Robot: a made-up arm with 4 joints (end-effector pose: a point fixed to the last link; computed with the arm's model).
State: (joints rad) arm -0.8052 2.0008 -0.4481 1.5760
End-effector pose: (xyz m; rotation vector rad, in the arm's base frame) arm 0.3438 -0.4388 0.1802 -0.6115 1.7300 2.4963
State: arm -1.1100 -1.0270 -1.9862 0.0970
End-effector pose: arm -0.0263 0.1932 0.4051 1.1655 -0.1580 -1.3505
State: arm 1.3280 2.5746 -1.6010 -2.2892
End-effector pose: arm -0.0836 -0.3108 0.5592 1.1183 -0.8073 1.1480
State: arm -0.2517 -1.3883 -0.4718 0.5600
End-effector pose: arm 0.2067 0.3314 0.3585 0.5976 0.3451 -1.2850
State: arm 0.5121 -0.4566 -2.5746 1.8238
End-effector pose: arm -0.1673 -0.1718 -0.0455 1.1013 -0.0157 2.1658
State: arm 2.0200 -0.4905 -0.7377 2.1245
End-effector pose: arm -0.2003 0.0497 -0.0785 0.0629 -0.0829 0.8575
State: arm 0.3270 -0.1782 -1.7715 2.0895
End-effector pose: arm -0.2062 -0.2361 0.2039 0.8051 1.0918 1.7306
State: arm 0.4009 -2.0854 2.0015 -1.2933
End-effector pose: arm 0.3714 0.2825 0.1261 -1.2881 0.6127 -0.5239
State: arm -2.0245 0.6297 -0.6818 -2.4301
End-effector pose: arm 0.2148 -0.1755 0.2508 0.0769 -0.1637 -0.8902
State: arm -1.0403 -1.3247 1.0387 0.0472
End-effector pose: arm 0.1092 0.4112 -0.1353 -1.4946 1.5368 -0.7067
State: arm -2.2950 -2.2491 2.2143 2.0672
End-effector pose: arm -0.4117 0.0562 -0.0186 0.9307 0.6595 0.7737
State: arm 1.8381 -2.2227 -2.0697 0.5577
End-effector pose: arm -0.1221 0.3743 0.3091 -1.5163 2.0211 -0.5053
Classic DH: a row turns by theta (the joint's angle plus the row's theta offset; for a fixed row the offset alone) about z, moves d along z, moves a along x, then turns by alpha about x. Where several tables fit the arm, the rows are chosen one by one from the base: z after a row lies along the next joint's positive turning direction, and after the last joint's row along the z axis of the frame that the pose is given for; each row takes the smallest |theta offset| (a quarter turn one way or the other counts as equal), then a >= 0, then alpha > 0; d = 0 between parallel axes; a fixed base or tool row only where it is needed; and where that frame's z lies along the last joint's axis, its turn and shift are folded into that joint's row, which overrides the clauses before.
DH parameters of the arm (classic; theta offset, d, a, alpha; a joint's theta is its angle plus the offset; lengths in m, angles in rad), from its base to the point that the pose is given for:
base (fixed): 0 0.1175 0 1.5708
joint 1: 0 0.1101 0.1368 -1.5708
joint 2: 1.5708 0.0233 0.0326 -1.5708
joint 3: -1.5708 0.3702 0.1142 -1.5708
joint 4: -1.5708 0.1642 0.1045 -1.5708
tool (fixed): 3.1416 0.0474 0 0

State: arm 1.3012 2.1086 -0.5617 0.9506
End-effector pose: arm -0.2134 -0.4731 0.4817 -1.6746 0.3723 1.1637
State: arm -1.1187 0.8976 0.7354 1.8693
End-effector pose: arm -0.0636 -0.1601 0.3893 -1.2438 2.2853 0.7135
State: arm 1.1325 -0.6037 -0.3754 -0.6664
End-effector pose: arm -0.2220 0.2897 0.0310 0.5724 -1.8279 -0.5777
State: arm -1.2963 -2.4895 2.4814 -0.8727
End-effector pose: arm 0.0060 0.2230 -0.3778 1.2305 -2.6749 -0.3705
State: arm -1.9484 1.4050 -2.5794 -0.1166
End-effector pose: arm -0.1031 -0.6137 -0.1008 -1.3636 -1.4053 1.3839
